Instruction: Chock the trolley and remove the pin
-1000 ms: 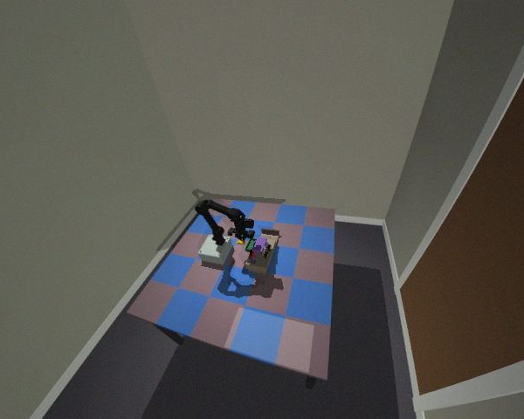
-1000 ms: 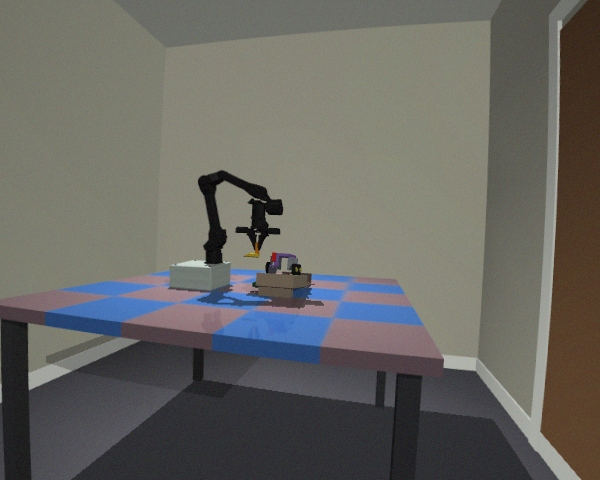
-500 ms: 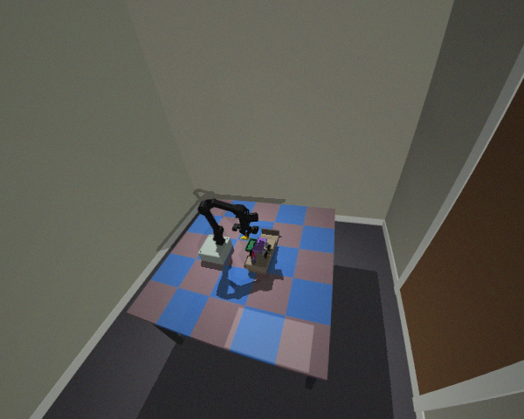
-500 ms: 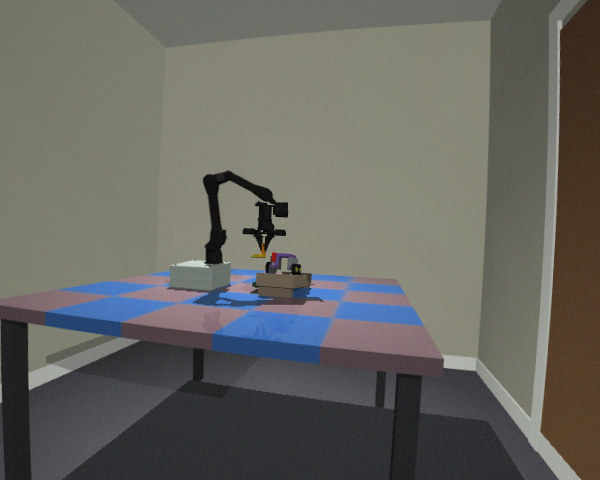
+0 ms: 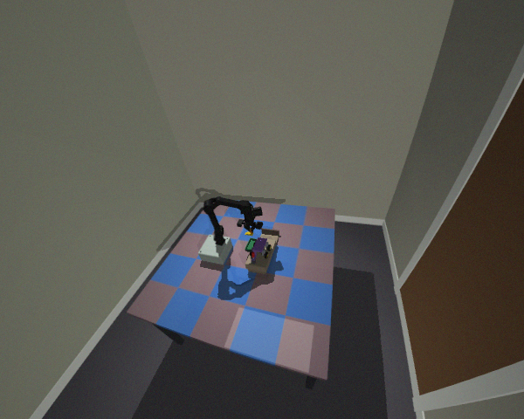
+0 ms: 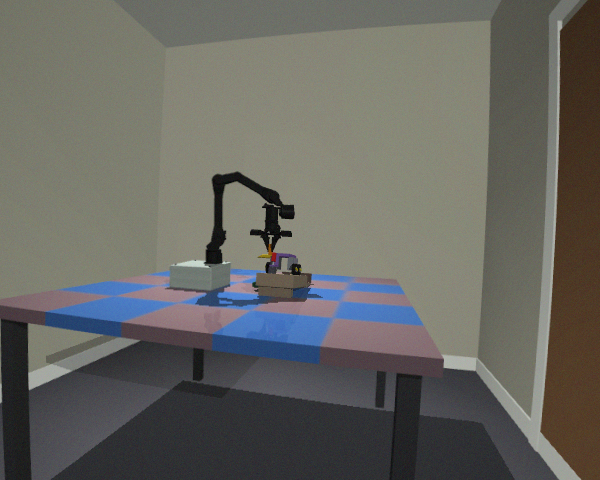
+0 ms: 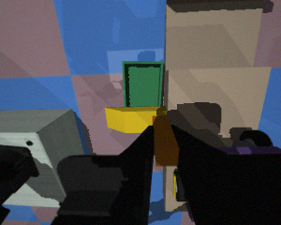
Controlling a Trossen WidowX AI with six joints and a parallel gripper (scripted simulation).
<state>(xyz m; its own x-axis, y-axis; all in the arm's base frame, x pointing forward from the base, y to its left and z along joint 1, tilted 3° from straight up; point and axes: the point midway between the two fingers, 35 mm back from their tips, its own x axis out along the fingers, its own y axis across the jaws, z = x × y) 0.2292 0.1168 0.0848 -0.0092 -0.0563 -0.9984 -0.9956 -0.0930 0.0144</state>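
My gripper tip is 2 cm past the yellow chock and 1 cm above it. Round my gripper tip: green tray (2 cm behind, 17 cm below); then ramp (11 cm ahead, 9 cm to the right, 11 cm below); then trolley (11 cm ahead, 10 cm to the right, 5 cm below).
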